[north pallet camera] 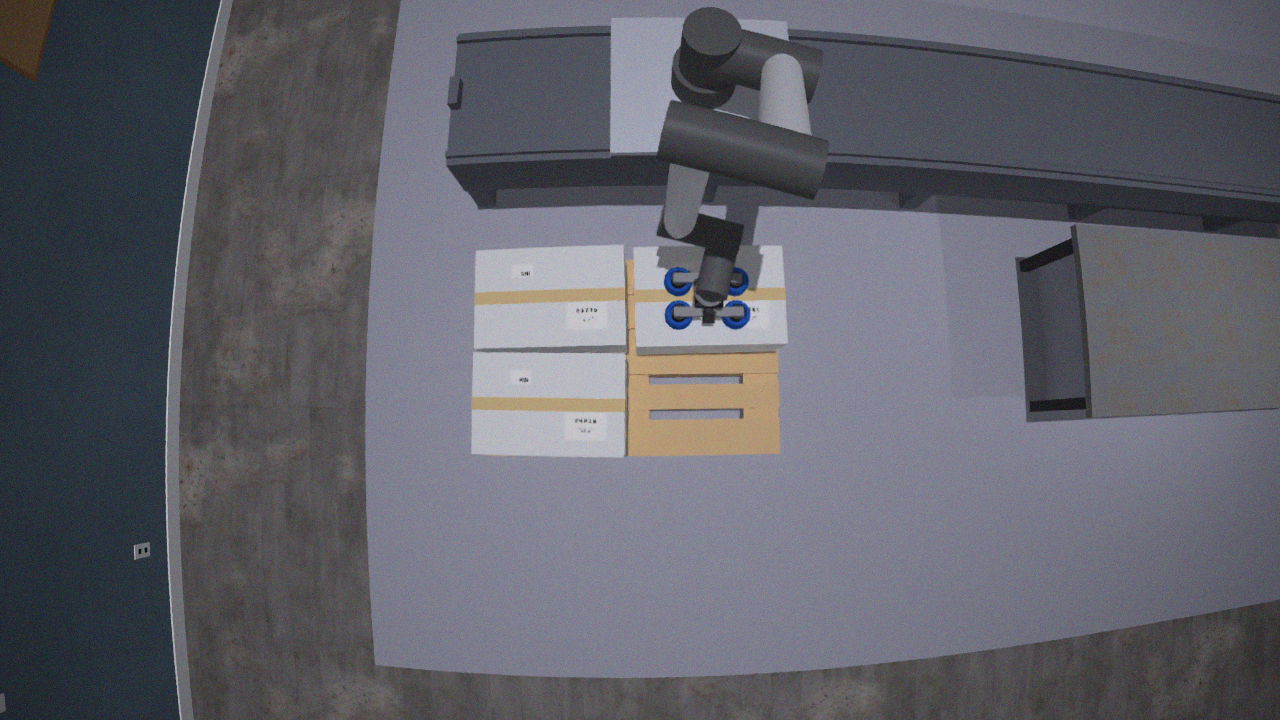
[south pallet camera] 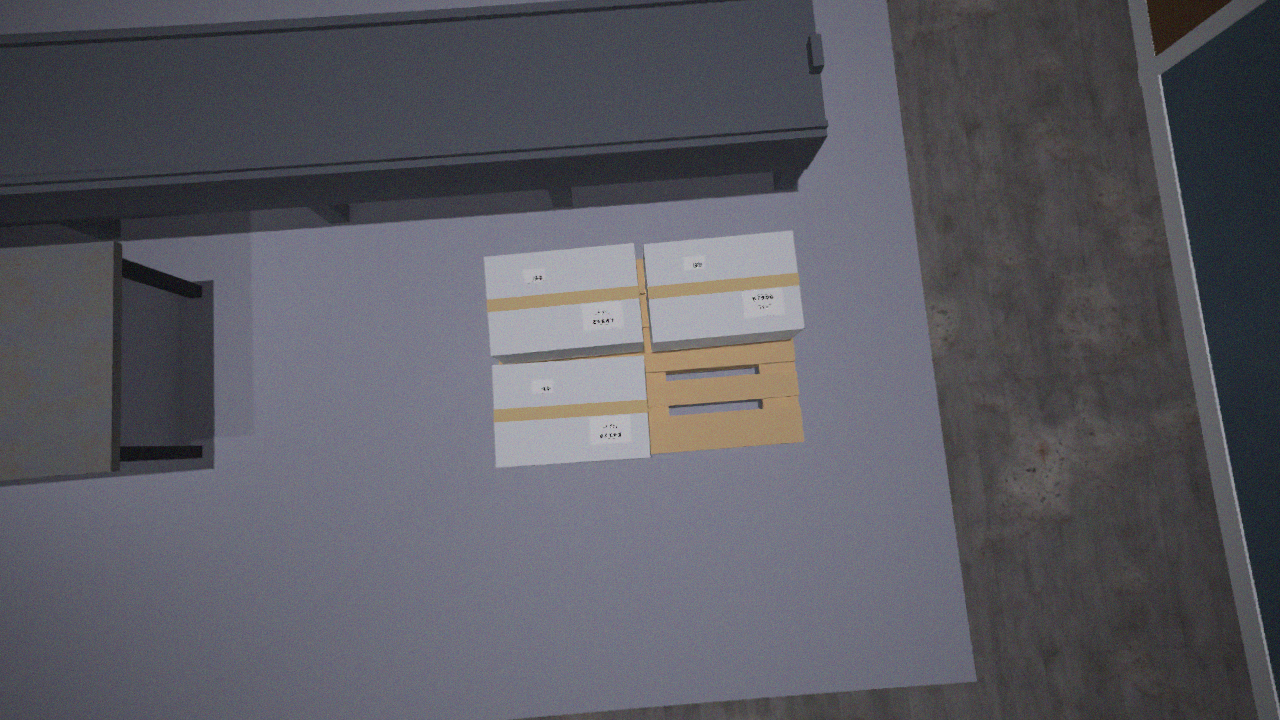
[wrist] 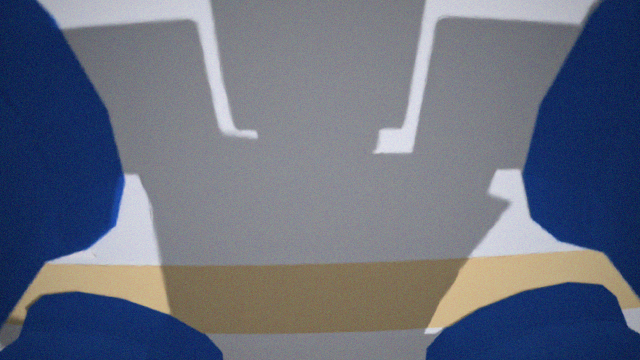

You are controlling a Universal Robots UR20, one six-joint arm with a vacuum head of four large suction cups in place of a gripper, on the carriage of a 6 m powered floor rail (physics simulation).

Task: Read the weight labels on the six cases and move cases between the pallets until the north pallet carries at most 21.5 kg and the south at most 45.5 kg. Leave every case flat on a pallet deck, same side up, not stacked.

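Frame: origin at the arm's base, x ahead, y left, z up, level; centimetres.
Seen in the pictures: end effector, tool point: (wrist: 324, 236).
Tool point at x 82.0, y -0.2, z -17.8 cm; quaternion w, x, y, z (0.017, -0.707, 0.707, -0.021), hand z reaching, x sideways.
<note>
A point is followed by its place in that frame.
In the north pallet camera view, white taped cases stand flat on the north pallet (north pallet camera: 702, 439) @(y -0.1, x 133.6, z -42.5 cm): one back left (north pallet camera: 537, 329) @(y -62.2, x 92.6, z -14.8 cm), one front left (north pallet camera: 520, 438) @(y -68.3, x 132.3, z -14.3 cm), one back right (north pallet camera: 651, 333) @(y -20.6, x 94.4, z -15.9 cm) (wrist: 320, 299) @(y 0.0, x 80.4, z -15.8 cm). The front right deck is bare. My suction head (north pallet camera: 708, 298) @(y -0.2, x 82.0, z -17.8 cm) (wrist: 320, 215) @(y -0.2, x 82.0, z -17.8 cm) is over the back right case, its four blue cups very close above the top; it looks open, and contact is hard to judge. On the south pallet (south pallet camera: 726, 430) @(y 550.2, x 133.0, z -42.6 cm) stand a back left case (south pallet camera: 537, 336) @(y 480.7, x 93.4, z -16.0 cm), a back right case (south pallet camera: 689, 319) @(y 537.1, x 91.5, z -16.4 cm) and a front left case (south pallet camera: 537, 446) @(y 477.9, x 133.5, z -18.4 cm). Printed weights are too small to read.
The grey floor rail (north pallet camera: 537, 98) (south pallet camera: 402, 89) runs behind the pallets, with the arm's white carriage plate (north pallet camera: 640, 89) @(y -23.8, x 3.5, z -0.1 cm) on it. A table (north pallet camera: 1181, 322) @(y 211.1, x 90.9, z -4.0 cm) (south pallet camera: 53, 358) @(y 317.6, x 90.1, z -4.0 cm) stands between the pallets.
</note>
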